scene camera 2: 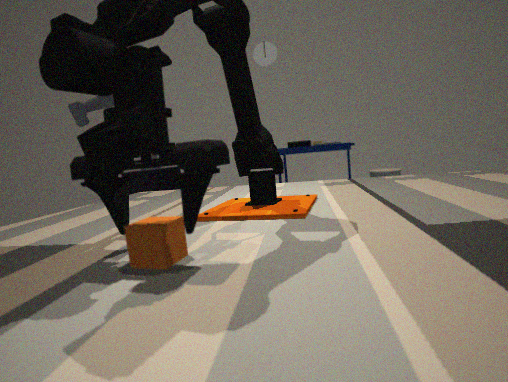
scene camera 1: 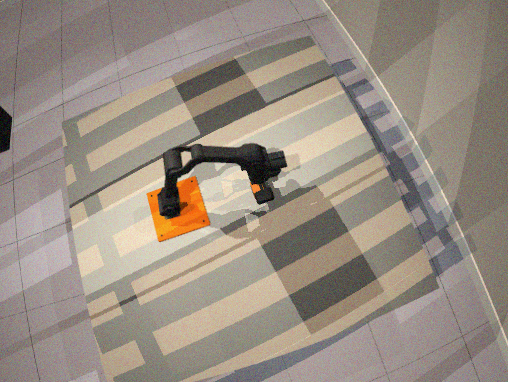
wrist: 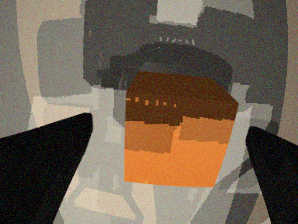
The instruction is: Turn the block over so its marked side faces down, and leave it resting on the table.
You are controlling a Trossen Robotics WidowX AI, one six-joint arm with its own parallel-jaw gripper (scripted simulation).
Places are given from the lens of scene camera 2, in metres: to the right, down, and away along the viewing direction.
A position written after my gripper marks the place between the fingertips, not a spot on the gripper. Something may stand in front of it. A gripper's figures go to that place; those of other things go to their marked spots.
my gripper (scene camera 2: 155,233): -0.12, 0.05, 0.38
orange block (scene camera 2: 157,242): -0.11, 0.06, 0.35
